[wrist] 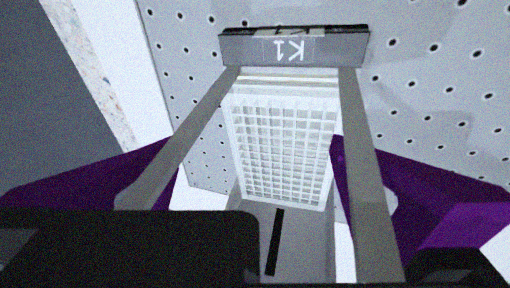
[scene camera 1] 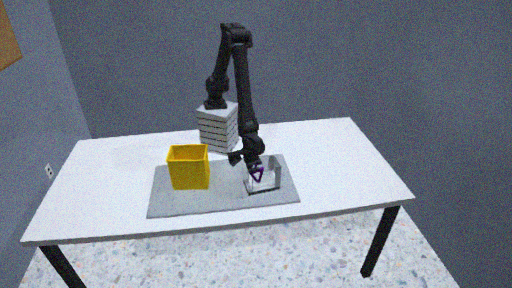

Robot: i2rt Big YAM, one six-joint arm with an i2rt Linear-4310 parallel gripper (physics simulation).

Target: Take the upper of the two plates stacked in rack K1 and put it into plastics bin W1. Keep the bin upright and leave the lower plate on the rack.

Scene:
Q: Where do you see a gridded plate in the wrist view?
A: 280, 133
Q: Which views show the yellow plastics bin W1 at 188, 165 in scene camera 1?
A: Scene camera 1 only.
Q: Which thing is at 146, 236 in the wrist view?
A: My gripper.

